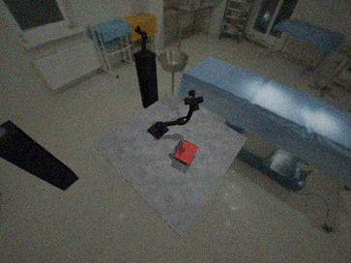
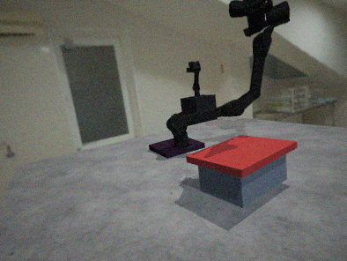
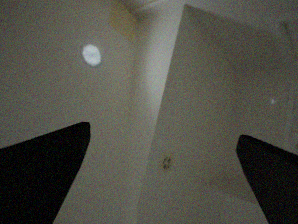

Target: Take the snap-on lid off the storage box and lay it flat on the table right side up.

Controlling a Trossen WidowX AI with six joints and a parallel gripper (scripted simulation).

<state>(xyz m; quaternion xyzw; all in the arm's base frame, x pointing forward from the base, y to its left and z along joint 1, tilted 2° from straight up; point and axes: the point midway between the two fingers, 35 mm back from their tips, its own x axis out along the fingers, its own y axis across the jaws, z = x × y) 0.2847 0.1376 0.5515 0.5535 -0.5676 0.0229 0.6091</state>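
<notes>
My gripper tip is now 49 cm above the red lid, 20 cm to the left of it and 10 cm short of it. From my gripper tip the other things lie so: storage box (54 cm below, 20 cm to the right, 10 cm ahead).
</notes>
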